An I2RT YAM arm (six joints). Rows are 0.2 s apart.
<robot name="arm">
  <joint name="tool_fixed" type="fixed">
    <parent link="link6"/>
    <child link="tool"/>
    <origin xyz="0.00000 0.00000 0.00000" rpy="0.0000 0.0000 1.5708"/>
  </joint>
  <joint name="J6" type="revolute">
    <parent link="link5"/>
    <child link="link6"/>
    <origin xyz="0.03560 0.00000 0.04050" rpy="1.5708 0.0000 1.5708"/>
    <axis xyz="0 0 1"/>
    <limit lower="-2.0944" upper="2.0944"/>
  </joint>
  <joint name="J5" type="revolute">
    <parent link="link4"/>
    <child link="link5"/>
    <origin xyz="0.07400 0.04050 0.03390" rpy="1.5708 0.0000 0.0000"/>
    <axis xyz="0 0 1"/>
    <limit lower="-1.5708" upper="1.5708"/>
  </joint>
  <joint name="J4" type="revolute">
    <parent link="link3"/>
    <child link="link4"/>
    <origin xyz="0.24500 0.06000 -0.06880"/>
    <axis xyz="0 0 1"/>
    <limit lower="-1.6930" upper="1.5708"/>
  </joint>
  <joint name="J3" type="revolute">
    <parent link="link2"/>
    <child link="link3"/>
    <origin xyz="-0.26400 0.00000 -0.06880" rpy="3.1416 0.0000 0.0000"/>
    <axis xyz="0 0 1"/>
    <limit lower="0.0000" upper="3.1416"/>
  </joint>
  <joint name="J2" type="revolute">
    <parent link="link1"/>
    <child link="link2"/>
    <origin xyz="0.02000 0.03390 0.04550" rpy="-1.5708 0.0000 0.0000"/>
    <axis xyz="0 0 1"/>
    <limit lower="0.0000" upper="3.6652"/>
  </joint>
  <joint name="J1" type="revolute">
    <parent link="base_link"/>
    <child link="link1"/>
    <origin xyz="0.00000 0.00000 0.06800"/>
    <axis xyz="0 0 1"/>
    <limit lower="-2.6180" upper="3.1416"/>
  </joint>
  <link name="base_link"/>
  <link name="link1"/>
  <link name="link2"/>
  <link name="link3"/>
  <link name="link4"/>
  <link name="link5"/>
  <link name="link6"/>
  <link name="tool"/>
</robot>
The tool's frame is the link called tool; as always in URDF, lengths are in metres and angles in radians.
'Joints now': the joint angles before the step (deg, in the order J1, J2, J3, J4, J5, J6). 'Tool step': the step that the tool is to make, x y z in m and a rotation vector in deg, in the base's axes. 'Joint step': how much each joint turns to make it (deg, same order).
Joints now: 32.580 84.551 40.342 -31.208 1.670 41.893
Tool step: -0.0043 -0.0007 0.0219 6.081 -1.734 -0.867
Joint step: -0.155 -5.380 0.452 -1.092 -3.806 1.904
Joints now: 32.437 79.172 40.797 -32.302 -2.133 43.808
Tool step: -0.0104 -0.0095 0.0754 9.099 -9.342 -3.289
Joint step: -0.858 -13.223 6.343 -6.648 -1.427 3.392
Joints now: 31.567 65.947 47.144 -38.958 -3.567 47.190
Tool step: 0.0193 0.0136 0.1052 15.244 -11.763 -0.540
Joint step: -0.379 0.762 19.118 0.144 -5.034 4.693
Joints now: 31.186 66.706 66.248 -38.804 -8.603 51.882
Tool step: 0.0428 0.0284 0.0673 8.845 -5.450 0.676
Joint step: 0.034 11.879 20.291 1.477 -3.201 3.607
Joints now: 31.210 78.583 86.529 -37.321 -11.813 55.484
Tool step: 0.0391 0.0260 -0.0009 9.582 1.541 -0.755
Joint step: -0.009 8.094 4.349 9.413 -3.357 8.615
